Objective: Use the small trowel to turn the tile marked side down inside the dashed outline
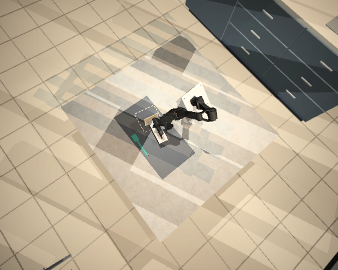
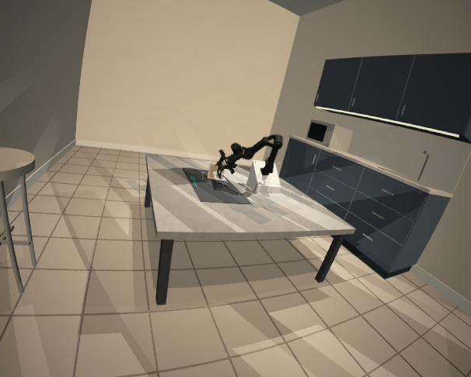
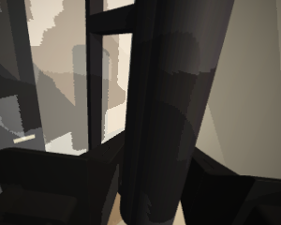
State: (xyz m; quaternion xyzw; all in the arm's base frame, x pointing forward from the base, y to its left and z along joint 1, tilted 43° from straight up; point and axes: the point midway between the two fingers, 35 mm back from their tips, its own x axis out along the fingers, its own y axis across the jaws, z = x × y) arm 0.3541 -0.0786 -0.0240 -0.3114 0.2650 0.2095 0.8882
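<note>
The grey mat is 10 mm ahead of my gripper tip, 20 mm to the left of it and 130 mm below it. Also, from my gripper tip: trowel: 20 mm behind, 10 mm to the left, 10 mm below; then tile: 60 mm behind, 80 mm to the right, 60 mm below; then teal flat tool: 150 mm ahead, 30 mm to the right, 110 mm below.
</note>
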